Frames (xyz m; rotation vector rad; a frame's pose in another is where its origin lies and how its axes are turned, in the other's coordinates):
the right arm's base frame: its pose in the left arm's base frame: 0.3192 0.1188 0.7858 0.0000 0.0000 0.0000
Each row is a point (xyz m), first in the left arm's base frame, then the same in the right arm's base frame.
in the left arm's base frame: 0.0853 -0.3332 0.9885
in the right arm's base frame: -0.2339 -0.4520 0.2027
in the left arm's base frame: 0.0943 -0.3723 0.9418
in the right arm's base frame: -0.2249 -0.4911 0.1560
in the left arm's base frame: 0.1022 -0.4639 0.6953
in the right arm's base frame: -0.2170 -0.5827 -0.0905
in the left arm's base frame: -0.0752 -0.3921 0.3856
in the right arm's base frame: -0.3944 -0.5109 -0.4002
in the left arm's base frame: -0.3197 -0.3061 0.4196
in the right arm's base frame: -0.6389 -0.4249 -0.3662
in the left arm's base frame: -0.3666 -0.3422 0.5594
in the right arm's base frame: -0.6858 -0.4610 -0.2264
